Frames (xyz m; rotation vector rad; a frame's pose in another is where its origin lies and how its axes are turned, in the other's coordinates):
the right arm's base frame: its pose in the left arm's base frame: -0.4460 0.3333 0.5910 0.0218 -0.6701 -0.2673
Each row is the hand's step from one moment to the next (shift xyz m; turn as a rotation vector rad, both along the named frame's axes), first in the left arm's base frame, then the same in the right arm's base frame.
Working: the left arm's base frame: its pose in the right arm's base frame: 0.0579 -0.2783 -0.7606 -0.0218 0.6701 0.2673

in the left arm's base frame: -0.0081 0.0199 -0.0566 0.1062 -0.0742 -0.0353
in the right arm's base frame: -0.0457 0.0113 -0.0381 0.0769 -0.0501 -0.0980
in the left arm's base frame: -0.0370 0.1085 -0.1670 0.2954 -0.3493 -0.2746
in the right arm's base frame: -0.1571 0.0783 -0.1011 0.1420 -0.2961 -0.4205
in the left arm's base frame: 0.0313 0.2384 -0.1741 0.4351 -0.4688 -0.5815
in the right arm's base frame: -0.1428 0.2192 -0.1402 0.0896 -0.4107 -0.7553
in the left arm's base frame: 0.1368 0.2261 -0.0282 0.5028 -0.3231 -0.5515
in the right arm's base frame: 0.0286 0.2479 -0.0916 0.1221 -0.2508 -0.7639
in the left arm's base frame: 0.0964 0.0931 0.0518 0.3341 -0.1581 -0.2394
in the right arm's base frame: 0.0806 0.1183 -0.0126 0.1445 -0.0985 -0.4042
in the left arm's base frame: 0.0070 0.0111 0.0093 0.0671 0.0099 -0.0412
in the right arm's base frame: 0.0081 0.0134 0.0037 0.0227 0.0212 -0.0730
